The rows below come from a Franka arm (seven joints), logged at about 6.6 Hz.
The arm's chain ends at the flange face. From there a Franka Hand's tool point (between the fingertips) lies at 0.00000 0.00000 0.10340 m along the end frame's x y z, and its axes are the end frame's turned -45 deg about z.
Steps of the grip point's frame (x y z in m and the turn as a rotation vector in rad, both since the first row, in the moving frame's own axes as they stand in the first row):
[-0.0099 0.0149 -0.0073 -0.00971 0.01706 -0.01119]
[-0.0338 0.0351 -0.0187 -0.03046 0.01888 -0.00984]
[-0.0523 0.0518 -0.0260 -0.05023 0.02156 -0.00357]
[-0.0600 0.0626 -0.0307 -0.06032 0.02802 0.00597]
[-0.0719 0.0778 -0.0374 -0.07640 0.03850 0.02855]
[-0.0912 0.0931 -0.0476 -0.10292 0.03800 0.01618]
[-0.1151 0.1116 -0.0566 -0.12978 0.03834 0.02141]
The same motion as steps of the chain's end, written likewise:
[0.0016 0.0181 -0.0073 0.00520 0.01893 -0.01119]
[-0.0027 0.0479 -0.0186 -0.00819 0.03489 -0.00984]
[-0.0056 0.0715 -0.0258 -0.02027 0.05076 -0.00357]
[-0.0046 0.0843 -0.0305 -0.02284 0.06247 0.00597]
[-0.0042 0.1030 -0.0370 -0.02680 0.08125 0.02855]
[-0.0089 0.1255 -0.0470 -0.04591 0.09965 0.01618]
[-0.0147 0.1535 -0.0557 -0.06466 0.11888 0.02141]

